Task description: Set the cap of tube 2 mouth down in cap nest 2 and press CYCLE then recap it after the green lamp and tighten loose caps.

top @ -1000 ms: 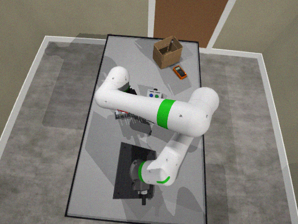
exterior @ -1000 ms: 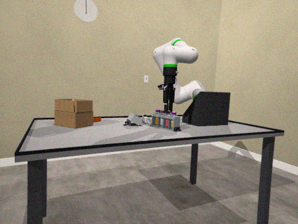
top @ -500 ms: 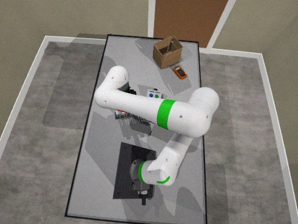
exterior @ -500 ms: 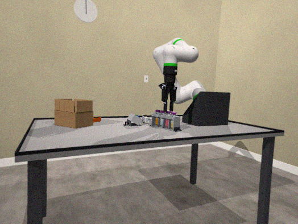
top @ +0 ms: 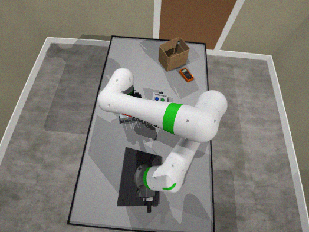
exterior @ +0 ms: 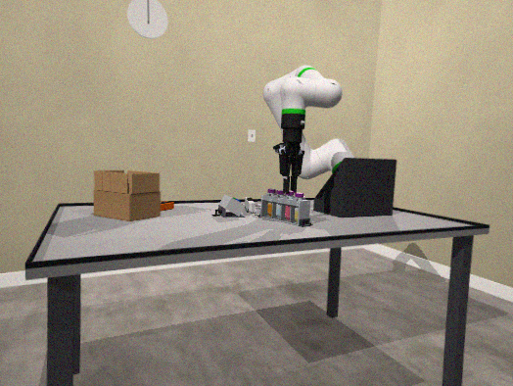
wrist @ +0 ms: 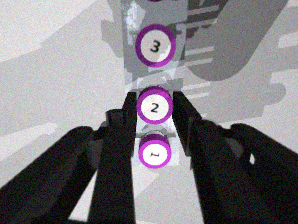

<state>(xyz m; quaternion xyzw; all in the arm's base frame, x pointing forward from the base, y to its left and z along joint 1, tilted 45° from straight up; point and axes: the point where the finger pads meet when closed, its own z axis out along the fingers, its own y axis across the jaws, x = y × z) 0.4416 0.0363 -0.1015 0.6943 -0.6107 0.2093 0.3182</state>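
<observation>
Now: hand 19 cm to the left of the blue key, 13 cm short of it and 8 cm above it. From my hand the other things lie so: cap 1: 5 cm to the left, 4 cm below, 1 cm behind; cap 3: 5 cm to the right, 4 cm below, 1 cm ahead; purple cap marked 2: 3 cm below.
</observation>
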